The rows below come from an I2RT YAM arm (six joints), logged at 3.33 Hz.
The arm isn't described. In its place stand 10 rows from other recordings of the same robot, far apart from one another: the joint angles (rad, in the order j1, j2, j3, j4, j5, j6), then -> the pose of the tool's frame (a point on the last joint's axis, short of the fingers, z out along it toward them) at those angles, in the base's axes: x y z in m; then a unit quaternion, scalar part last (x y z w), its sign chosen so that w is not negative.
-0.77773 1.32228 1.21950 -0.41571 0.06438 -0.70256 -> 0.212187, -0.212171, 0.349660, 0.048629, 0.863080, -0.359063, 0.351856
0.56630 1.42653 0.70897 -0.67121 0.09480 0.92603 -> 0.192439, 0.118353, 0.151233, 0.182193, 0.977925, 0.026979, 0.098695
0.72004 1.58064 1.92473 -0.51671 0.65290 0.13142 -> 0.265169, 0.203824, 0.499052, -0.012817, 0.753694, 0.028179, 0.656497
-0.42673 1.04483 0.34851 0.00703 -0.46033 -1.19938 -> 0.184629, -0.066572, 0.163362, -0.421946, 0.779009, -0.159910, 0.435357
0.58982 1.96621 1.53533 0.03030 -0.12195 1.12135 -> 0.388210, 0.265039, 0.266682, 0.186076, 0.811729, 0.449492, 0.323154
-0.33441 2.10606 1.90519 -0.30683 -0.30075 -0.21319 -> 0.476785, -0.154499, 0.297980, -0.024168, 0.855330, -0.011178, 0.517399
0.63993 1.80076 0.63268 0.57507 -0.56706 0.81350 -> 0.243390, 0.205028, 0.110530, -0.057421, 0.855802, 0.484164, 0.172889
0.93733 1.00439 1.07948 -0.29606 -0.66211 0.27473 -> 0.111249, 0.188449, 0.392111, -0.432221, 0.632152, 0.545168, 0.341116
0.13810 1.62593 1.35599 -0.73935 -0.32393 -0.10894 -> 0.339212, 0.058586, 0.278389, -0.161174, 0.935542, 0.158914, 0.271165
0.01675 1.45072 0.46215 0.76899 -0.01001 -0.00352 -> 0.280132, 0.005049, 0.180088, -0.011038, 0.780245, 0.008042, 0.625325
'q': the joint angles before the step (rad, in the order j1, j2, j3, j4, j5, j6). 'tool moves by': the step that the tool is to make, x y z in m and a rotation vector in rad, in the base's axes. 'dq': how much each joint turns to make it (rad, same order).
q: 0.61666 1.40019 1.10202 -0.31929 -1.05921 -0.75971
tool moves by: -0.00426 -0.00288 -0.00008 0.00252 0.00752 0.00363
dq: -0.00001 -0.01947 -0.01688 -0.00167 -0.00667 0.00641
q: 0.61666 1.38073 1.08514 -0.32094 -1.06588 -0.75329
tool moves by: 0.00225 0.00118 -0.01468 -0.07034 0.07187 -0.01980
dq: 0.00038 0.03130 -0.00241 -0.06553 0.02562 0.00009
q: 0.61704 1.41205 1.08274 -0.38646 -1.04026 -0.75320
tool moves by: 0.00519 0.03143 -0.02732 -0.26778 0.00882 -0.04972
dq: 0.08623 0.14533 0.10092 -0.18000 0.24333 -0.06524
